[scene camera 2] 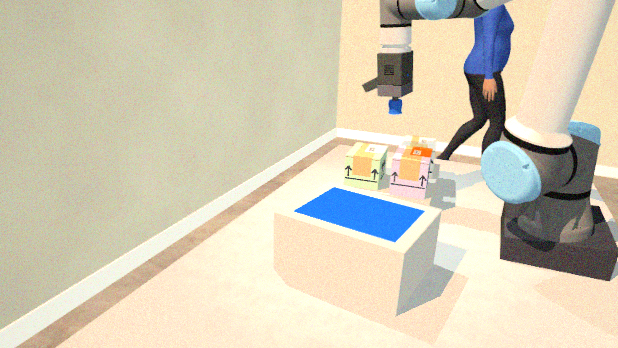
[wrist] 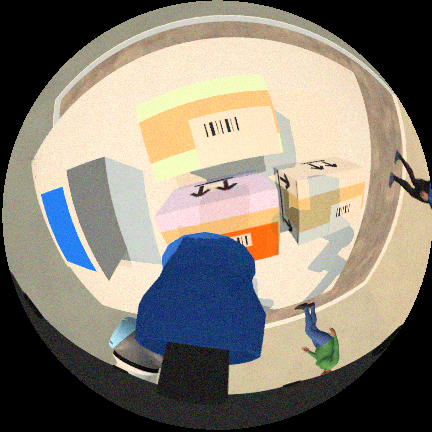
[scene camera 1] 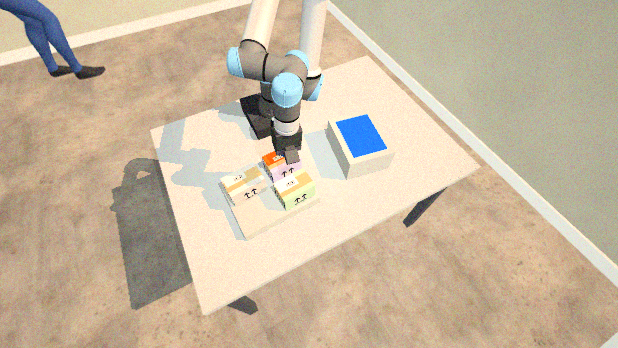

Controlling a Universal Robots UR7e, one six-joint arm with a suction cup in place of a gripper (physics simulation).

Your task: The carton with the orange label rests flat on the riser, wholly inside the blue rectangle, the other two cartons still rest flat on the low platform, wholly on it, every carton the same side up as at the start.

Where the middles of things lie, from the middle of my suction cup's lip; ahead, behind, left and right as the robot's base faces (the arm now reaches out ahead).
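Low platform (scene camera 1: 263, 212): my suction cup is 9 cm to the left of the platform, 2 cm short of it and 23 cm above it. Riser (scene camera 2: 374, 249): 34 cm to the left of my suction cup, 8 cm behind my suction cup and 19 cm below my suction cup.
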